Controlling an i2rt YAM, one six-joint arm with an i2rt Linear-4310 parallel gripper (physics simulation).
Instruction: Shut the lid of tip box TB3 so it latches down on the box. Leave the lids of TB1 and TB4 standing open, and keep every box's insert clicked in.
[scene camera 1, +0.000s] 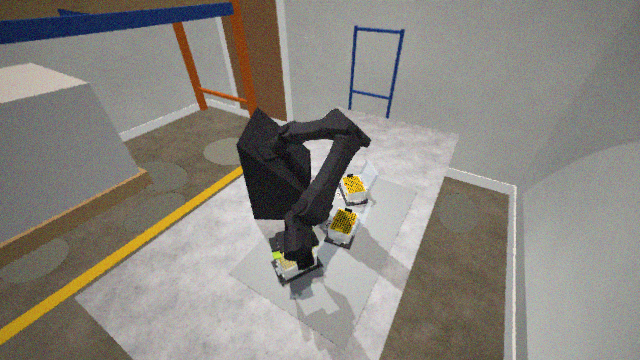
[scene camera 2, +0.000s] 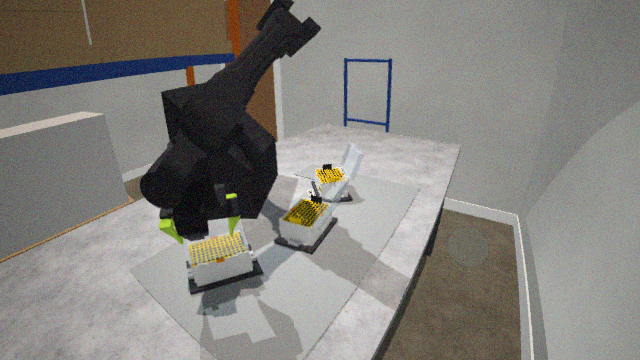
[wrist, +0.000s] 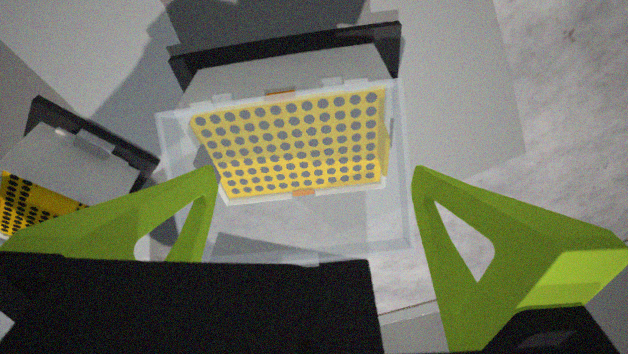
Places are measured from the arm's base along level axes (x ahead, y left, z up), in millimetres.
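Pixels of known places: gripper, fingertip midpoint: (scene camera 2: 206, 238) (wrist: 314, 176); arm's base at its link origin: (scene camera 1: 273, 149).
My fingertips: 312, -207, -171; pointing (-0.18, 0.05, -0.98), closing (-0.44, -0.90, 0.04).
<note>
For each thing: its top centre in the pictures, then the offset to it from my fingertips, as dx, dy, dz. "pt": a spot on its surface instead. Level surfaces: height alone.
- nearest tip box at a spot on its surface: (wrist: 300, 75) (scene camera 2: 216, 268) pt +21, -4, -61
- middle box at its top centre: (wrist: 58, 235) (scene camera 2: 302, 208) (scene camera 1: 341, 218) +6, +248, -36
- grey mat at its surface level: dz -102
- marbled table at its surface level: dz -105
The nearest tip box (scene camera 1: 289, 271) (scene camera 2: 223, 270) (wrist: 300, 75) stands in a black holder, its yellow insert (scene camera 2: 217, 248) (wrist: 295, 145) seated level. Its clear lid (scene camera 2: 225, 226) (wrist: 406, 210) is raised on the arm's side. My gripper (scene camera 2: 206, 238) (wrist: 314, 176) is open and empty above that side, its green fingers near the lid's two side edges. The middle box (scene camera 1: 340, 237) (scene camera 2: 302, 232) (wrist: 85, 160) and the far box (scene camera 1: 355, 197) (scene camera 2: 332, 189) have their clear lids open and yellow inserts seated. I cannot read which box is TB1, TB3 or TB4.
The boxes stand on a grey mat (scene camera 1: 395, 200) (scene camera 2: 165, 280) on the marbled table (scene camera 2: 75, 300). The black arm base stands behind the boxes. A blue frame (scene camera 1: 352, 70) (scene camera 2: 345, 92) is beyond the table's far end. A grey block (scene camera 1: 60, 150) (scene camera 2: 50, 175) is at the left.
</note>
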